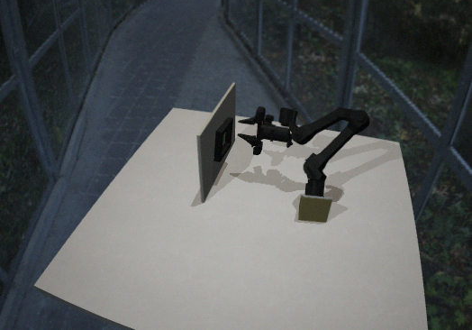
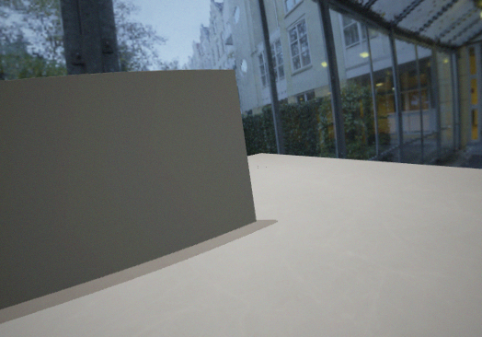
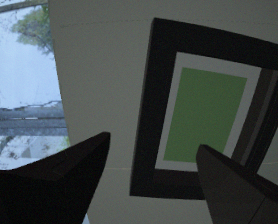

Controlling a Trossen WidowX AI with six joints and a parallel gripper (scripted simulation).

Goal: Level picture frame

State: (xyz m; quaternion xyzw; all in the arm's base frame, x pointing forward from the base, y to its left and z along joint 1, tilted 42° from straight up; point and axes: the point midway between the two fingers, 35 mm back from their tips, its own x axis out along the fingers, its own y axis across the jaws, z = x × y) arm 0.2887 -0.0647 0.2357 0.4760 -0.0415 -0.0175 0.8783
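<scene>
My gripper tip is 6 cm short of the picture frame, 1 cm to the right of it and 5 cm above it. Also, from my gripper tip: wall panel 7 cm ahead, 1 cm to the right, 6 cm below.
</scene>
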